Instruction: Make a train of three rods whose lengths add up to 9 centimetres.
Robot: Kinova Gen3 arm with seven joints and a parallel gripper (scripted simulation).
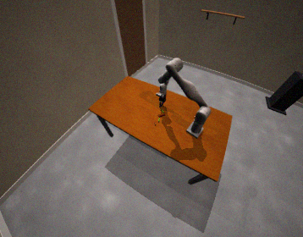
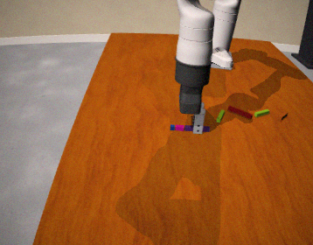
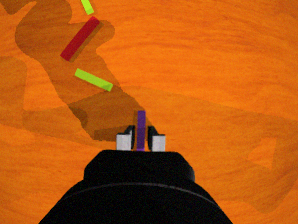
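My gripper is now 10 mm above the purple rod. Also, from my hand: blue rod (10 mm behind, 60 mm to the right, 10 mm below); red rod (70 mm behind, 140 mm to the left, 10 mm below); magenta rod (10 mm behind, 40 mm to the right, 10 mm below).
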